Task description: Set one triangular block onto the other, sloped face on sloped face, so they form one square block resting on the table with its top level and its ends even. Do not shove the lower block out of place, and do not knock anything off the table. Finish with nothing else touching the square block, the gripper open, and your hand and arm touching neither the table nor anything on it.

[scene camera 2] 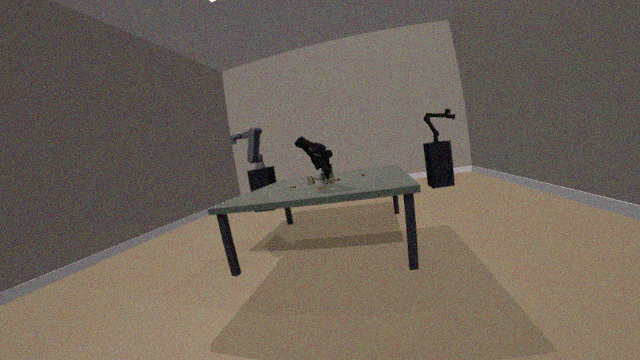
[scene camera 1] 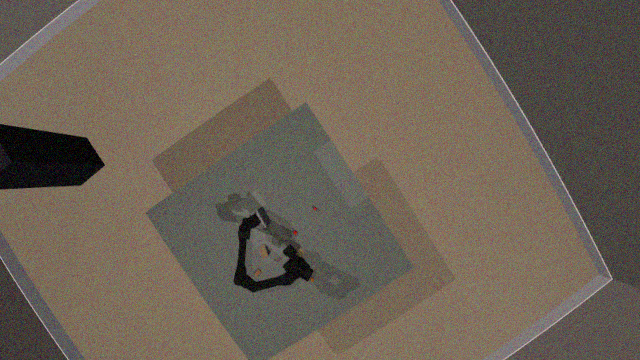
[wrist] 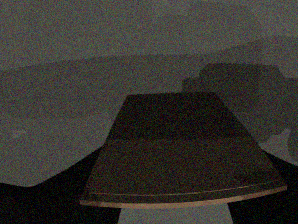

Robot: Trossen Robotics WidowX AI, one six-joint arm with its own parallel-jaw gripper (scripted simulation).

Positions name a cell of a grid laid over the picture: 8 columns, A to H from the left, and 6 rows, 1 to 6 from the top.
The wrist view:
my gripper: E4
triangular block: E5, held by my gripper
